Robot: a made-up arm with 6 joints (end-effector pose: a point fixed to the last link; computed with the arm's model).
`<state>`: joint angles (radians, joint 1 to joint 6).
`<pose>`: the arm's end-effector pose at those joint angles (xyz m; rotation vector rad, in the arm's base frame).
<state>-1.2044 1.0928 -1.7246 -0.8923 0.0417 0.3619</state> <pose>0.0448 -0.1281 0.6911 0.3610 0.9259 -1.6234</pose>
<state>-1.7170 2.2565 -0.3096 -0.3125 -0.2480 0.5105</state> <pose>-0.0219 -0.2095 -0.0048 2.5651 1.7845 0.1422</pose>
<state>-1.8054 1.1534 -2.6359 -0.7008 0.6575 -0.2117</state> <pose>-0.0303 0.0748 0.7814 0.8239 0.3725 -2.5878</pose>
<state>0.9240 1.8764 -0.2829 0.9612 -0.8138 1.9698</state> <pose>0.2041 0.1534 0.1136 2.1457 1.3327 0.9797</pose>
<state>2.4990 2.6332 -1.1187 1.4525 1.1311 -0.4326</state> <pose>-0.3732 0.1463 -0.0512 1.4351 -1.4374 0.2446</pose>
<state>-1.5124 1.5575 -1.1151 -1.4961 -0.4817 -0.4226</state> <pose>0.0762 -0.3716 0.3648 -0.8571 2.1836 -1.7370</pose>
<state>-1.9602 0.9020 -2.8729 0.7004 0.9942 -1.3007</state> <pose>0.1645 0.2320 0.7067 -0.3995 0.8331 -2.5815</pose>
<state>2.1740 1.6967 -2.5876 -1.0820 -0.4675 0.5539</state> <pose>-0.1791 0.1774 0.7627 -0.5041 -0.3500 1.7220</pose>
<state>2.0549 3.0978 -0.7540 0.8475 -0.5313 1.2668</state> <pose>-0.0492 0.1898 -0.2337 -0.1024 2.6506 -0.1339</pose>
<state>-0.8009 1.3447 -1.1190 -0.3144 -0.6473 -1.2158</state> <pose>0.2316 -0.2073 0.5040 -0.6177 1.1609 -1.9003</pose>
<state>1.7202 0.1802 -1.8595 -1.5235 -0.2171 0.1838</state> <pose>0.0398 -0.4333 0.5577 0.1973 -0.2256 0.3564</pose>
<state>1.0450 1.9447 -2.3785 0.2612 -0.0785 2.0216</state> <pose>0.2384 0.4062 0.6210 -0.8348 -1.1267 -2.6377</pose>
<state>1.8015 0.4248 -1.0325 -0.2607 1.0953 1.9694</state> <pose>0.0332 -0.0226 0.4197 -0.2548 -2.5097 -1.7113</pose>
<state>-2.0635 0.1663 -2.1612 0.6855 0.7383 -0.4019</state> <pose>0.2665 0.3894 0.5139 -0.1264 0.5101 -1.8618</pose>
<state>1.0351 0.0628 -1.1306 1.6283 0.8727 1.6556</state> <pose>-0.2064 -0.1698 0.4719 0.0727 -1.0406 -1.6290</pose>
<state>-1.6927 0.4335 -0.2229 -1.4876 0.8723 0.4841</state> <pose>-0.0911 0.0014 0.2717 -1.4113 -1.6013 1.7775</pose>
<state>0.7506 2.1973 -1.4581 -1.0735 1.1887 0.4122</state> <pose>0.3989 0.2399 0.1670 -1.1294 2.2925 -1.2514</pose>
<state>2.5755 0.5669 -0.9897 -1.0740 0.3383 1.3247</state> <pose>-0.0057 0.0449 0.5087 -1.3143 0.9574 2.2012</pose>
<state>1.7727 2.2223 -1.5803 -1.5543 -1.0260 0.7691</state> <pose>-0.2040 0.4926 0.2182 -2.2482 -0.0303 1.6473</pose>
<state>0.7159 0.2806 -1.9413 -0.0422 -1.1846 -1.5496</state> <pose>-0.3872 -0.3306 0.5044 1.2585 -0.6145 -0.7375</pose>
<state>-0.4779 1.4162 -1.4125 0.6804 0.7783 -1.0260</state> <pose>0.3071 -0.1000 0.4468 -0.2884 2.0582 -0.1075</pose>
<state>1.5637 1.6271 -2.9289 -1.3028 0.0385 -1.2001</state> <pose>0.0055 0.1139 0.8115 -0.1955 -0.0545 -0.9395</pose>
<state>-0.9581 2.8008 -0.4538 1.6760 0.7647 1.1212</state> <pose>0.1652 -0.0928 -0.0936 -2.0002 0.9595 0.0203</pose>
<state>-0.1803 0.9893 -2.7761 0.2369 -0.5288 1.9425</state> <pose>-0.3302 0.0460 0.7301 -0.8362 -0.5041 1.8857</pose>
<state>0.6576 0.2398 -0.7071 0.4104 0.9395 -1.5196</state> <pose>-0.0541 0.0065 0.3404 -1.6715 0.8955 -0.1017</pose>
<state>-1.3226 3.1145 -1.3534 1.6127 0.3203 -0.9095</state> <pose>0.1213 -0.3260 -0.2888 2.6315 1.6118 0.5163</pose>
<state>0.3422 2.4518 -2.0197 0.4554 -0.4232 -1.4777</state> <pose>0.6248 0.2000 0.2356 -0.8962 1.2947 -0.7048</pose>
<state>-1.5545 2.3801 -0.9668 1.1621 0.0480 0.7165</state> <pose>0.0120 -0.3976 -0.0283 2.8939 -0.4168 0.1169</pose>
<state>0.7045 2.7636 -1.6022 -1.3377 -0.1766 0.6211</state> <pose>0.4008 0.3669 -0.1115 -1.7359 1.9300 0.2204</pose>
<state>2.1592 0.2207 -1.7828 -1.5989 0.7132 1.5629</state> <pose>0.2798 -0.2794 0.5534 0.4967 0.7168 2.0424</pose>
